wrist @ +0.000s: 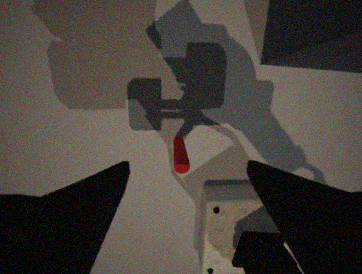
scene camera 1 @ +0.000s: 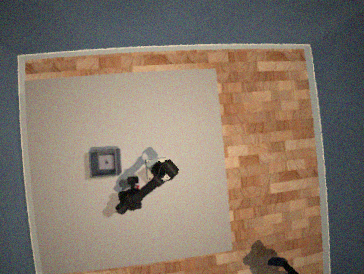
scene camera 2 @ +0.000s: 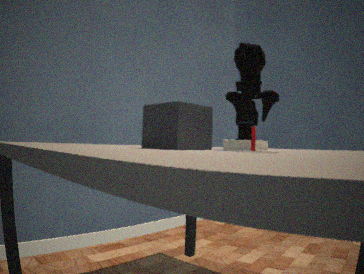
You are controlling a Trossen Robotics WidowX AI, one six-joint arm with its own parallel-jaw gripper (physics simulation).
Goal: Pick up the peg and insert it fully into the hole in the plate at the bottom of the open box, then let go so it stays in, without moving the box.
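Frame: origin at the arm's base, x ahead, y right, z down, level; centimetres.
Seen in the pictures: gripper, between the fingertips: (wrist: 189, 166) (scene camera 2: 251, 121); arm's base, origin of its link: (wrist: 257, 249) (scene camera 2: 245, 139).
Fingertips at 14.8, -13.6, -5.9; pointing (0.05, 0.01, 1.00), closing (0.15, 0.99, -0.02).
Observation:
Pixels of each thing's middle, then the offset from my fingertips to it, as dx, dy, dz. Level surfaces: height alone.
- thin red peg, middle of its body: (wrist: 179, 150) (scene camera 2: 253, 138) (scene camera 1: 137, 187) -0.9, -0.3, +5.7
- dark grey open box, middle of its body: (scene camera 2: 177, 127) (scene camera 1: 105, 162) +19.3, +15.4, +2.8
- light table, height of its surface: dz +9.7
A thin red peg (scene camera 1: 137, 187) (scene camera 2: 253, 138) (wrist: 181, 156) stands upright on the table, apart from the box. My gripper (scene camera 2: 253, 120) (wrist: 189, 166) is open and empty, pointing down above the peg. In the wrist view the peg shows between the two black fingertips, with its round end towards the camera. The dark grey open box (scene camera 1: 118, 162) (scene camera 2: 194, 127) (wrist: 312, 42) stands to one side of the arm. Its pale bottom plate (scene camera 1: 101, 158) with a small dark hole shows in scene camera 1. The plate and hole are hidden in the other views.
The arm's pale base plate (scene camera 2: 235, 145) (wrist: 220, 227) is bolted to the light table (scene camera 1: 175, 110) (scene camera 2: 125, 156), close to the peg. Arm shadows fall across the table around the peg. A person's dark leg (scene camera 1: 282, 263) shows on the wooden floor at the lower right.

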